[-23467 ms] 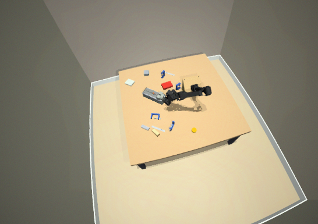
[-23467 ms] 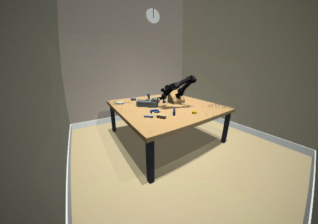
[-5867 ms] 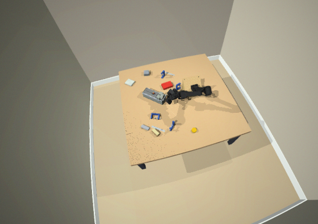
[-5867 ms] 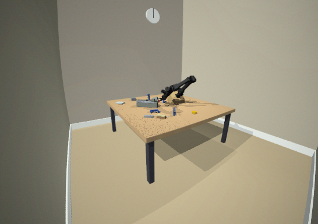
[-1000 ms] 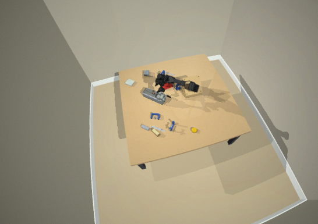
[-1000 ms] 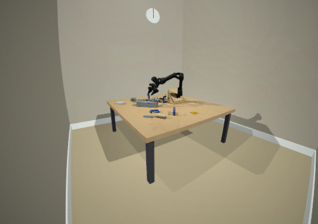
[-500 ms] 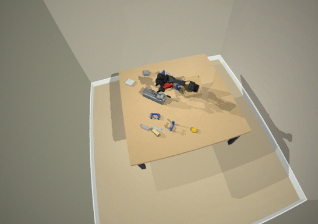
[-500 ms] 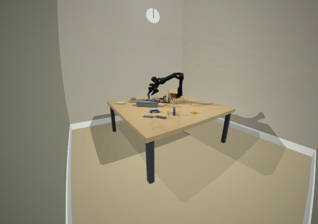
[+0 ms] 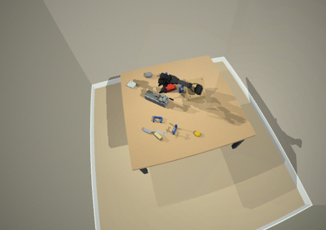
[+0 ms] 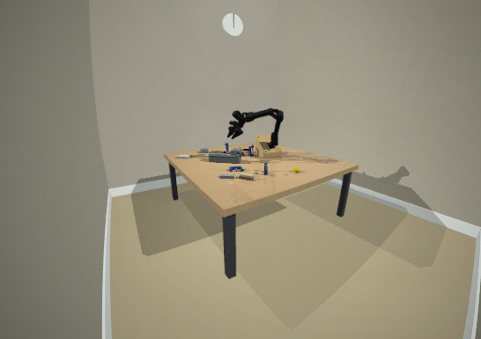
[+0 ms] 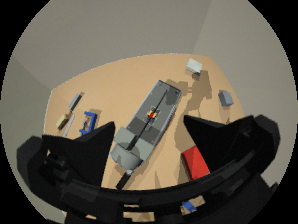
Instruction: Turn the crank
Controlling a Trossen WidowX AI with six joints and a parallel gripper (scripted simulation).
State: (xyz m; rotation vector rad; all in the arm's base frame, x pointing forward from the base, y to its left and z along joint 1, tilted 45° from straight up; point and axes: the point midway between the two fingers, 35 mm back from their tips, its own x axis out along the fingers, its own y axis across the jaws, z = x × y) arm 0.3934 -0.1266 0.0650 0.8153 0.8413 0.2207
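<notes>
The dark crank handle lies 11 cm behind my gripper tip, 9 cm to the left of it and 9 cm below it. Also, from my gripper tip: red pointer: 11 cm below, 4 cm ahead, 2 cm to the right; then tan block: 42 cm to the left, 18 cm below, 12 cm ahead; then pale tile: 34 cm to the right, 29 cm ahead, 18 cm below.
</notes>
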